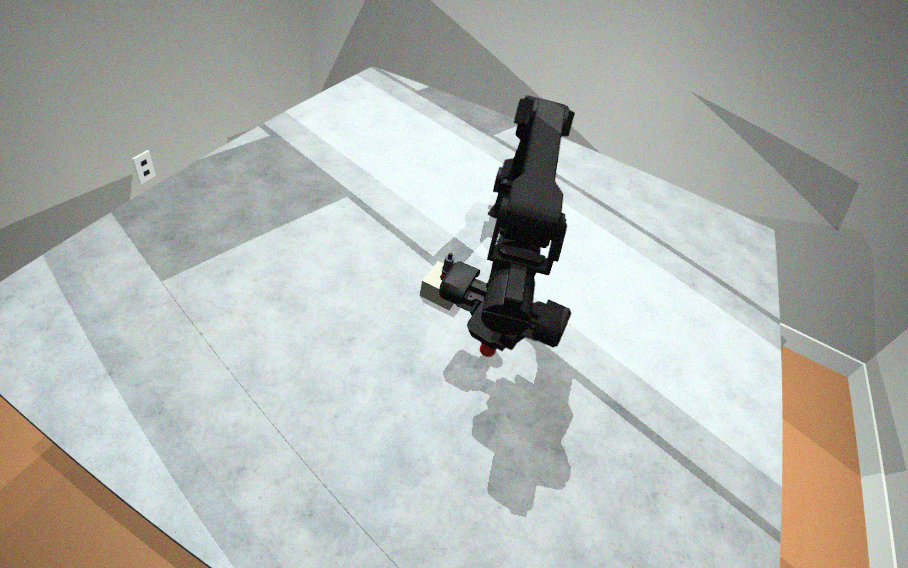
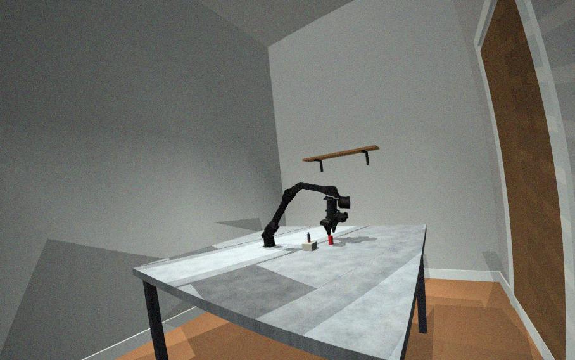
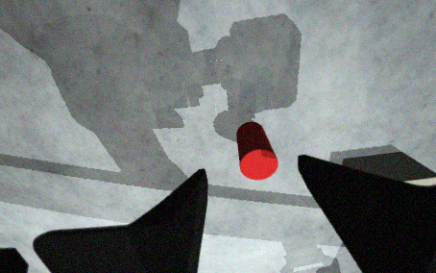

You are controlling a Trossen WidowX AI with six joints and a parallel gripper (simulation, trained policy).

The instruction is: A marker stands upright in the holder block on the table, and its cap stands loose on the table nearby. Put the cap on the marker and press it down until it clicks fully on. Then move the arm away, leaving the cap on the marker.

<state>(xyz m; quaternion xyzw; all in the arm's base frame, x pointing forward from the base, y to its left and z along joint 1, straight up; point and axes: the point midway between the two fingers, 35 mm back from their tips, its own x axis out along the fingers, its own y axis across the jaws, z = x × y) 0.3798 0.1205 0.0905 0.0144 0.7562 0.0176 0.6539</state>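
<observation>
Now: the red cap 10 mm behind my gripper tip, 10 mm to the right of it and 30 mm below it. From my gripper tip the other things lie so: cream holder block 80 mm behind, 130 mm to the right, 40 mm below; then dark marker 80 mm behind, 130 mm to the right, 20 mm above.
</observation>
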